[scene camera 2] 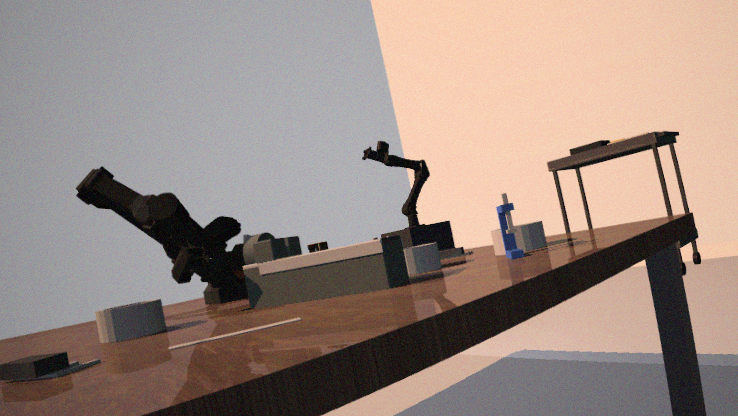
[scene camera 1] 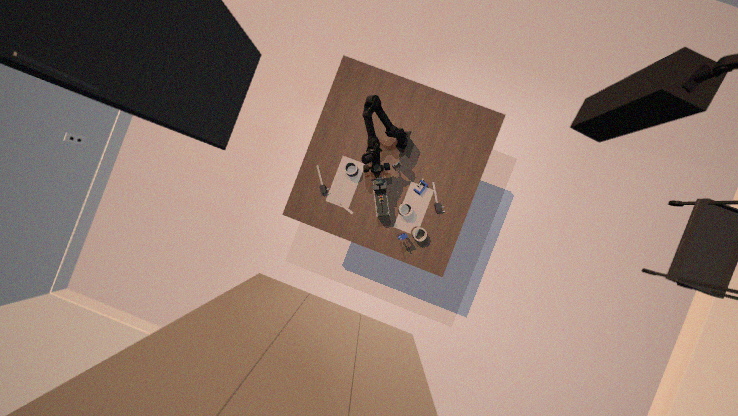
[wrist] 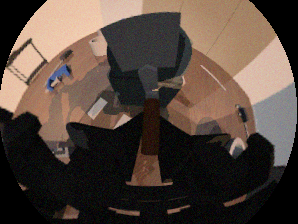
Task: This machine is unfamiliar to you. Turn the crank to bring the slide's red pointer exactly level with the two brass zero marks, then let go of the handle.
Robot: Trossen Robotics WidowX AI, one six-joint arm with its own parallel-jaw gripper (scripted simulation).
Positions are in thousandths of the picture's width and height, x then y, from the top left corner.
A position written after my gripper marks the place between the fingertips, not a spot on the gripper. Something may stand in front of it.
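In the wrist view I see a brown crank handle (wrist: 505, 569) along with my gripper (wrist: 502, 516). Scene camera 2 gives me a grey block (scene camera 2: 570, 624), a blue clamp (scene camera 2: 685, 530) and a grey block (scene camera 2: 717, 569), and there I also find my gripper (scene camera 2: 334, 694).
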